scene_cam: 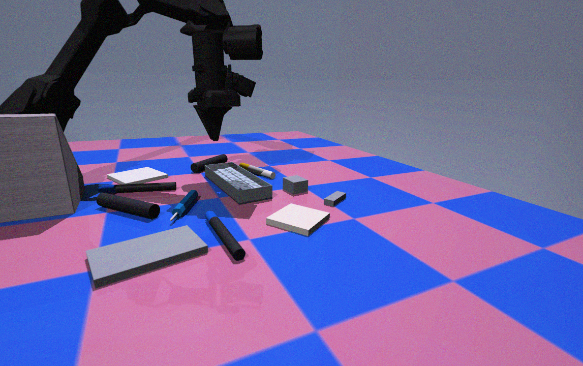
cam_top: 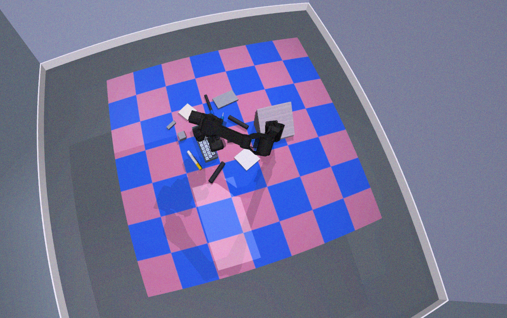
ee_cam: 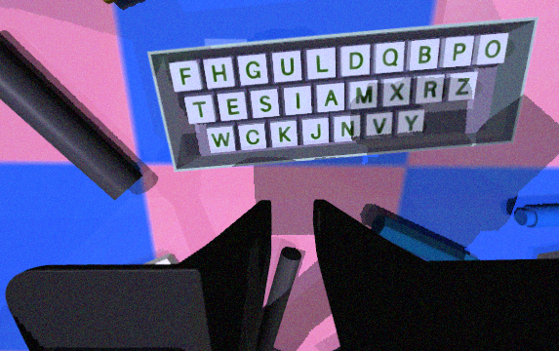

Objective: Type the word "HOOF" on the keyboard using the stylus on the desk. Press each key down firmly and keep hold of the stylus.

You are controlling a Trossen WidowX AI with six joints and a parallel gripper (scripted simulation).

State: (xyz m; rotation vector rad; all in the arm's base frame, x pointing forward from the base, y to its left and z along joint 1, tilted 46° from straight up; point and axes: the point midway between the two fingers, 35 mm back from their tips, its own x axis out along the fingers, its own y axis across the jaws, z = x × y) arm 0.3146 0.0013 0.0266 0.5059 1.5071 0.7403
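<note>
Right now the blue stylus is 8 cm behind my gripper tip, 15 cm to the right of it and 9 cm below it. Also, from my gripper tip: white pad (10 cm ahead, 23 cm to the right, 9 cm below); then stylus tip (9 cm behind, 18 cm to the right, 9 cm below); then white-and-yellow marker (10 cm ahead, 7 cm to the left, 9 cm below).
</note>
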